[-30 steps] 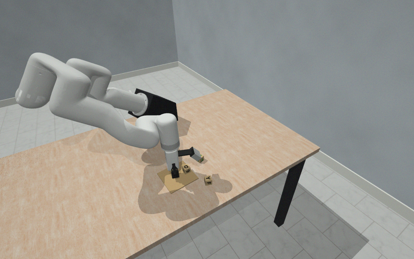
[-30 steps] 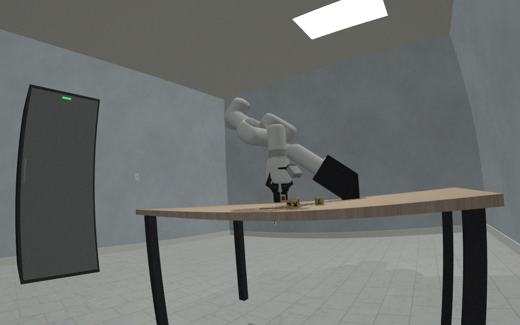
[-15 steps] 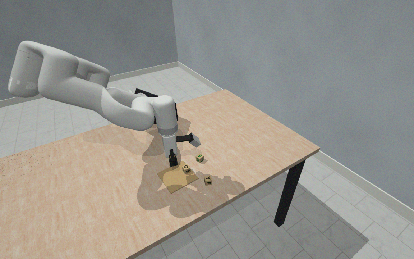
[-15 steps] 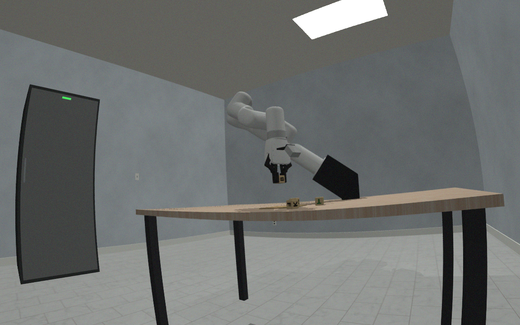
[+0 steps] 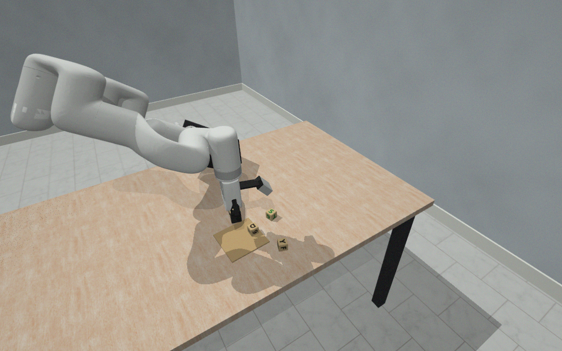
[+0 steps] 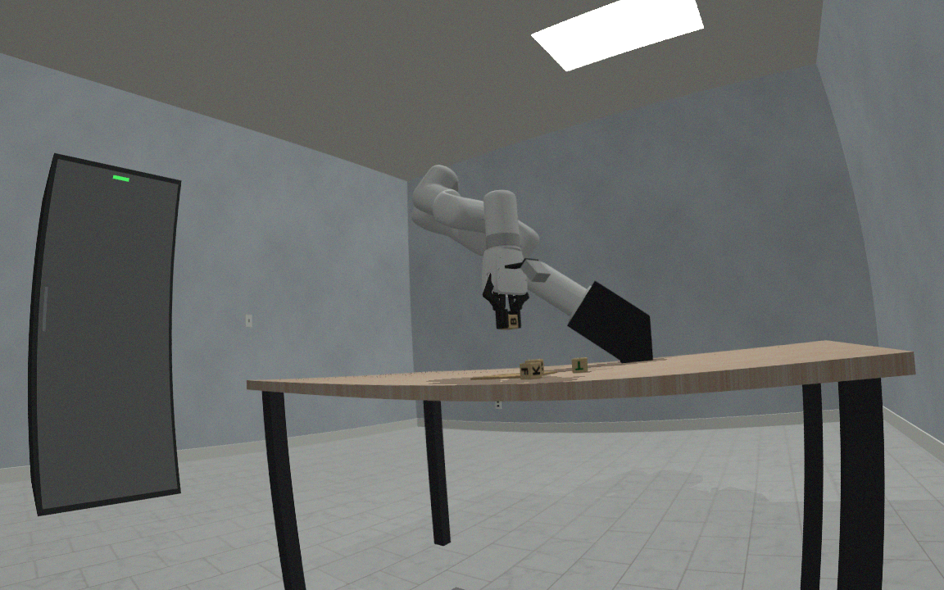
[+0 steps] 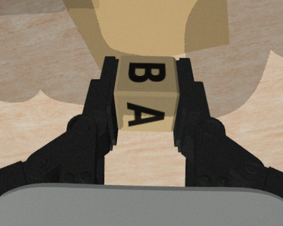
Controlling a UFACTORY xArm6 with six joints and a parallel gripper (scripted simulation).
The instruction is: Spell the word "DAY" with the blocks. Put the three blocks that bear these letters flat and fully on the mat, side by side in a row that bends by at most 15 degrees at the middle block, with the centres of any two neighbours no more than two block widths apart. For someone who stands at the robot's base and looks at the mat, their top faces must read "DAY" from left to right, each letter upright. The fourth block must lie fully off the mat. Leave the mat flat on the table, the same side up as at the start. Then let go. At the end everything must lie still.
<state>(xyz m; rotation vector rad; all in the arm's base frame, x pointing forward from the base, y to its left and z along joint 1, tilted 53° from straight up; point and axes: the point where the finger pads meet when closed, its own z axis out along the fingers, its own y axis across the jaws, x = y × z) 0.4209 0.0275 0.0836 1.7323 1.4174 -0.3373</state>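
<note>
Now: hand 12 cm above the mat and 1 cm to the right of it. The rest, counted from my hand: D block: 11 cm below, 6 cm to the left.
</note>
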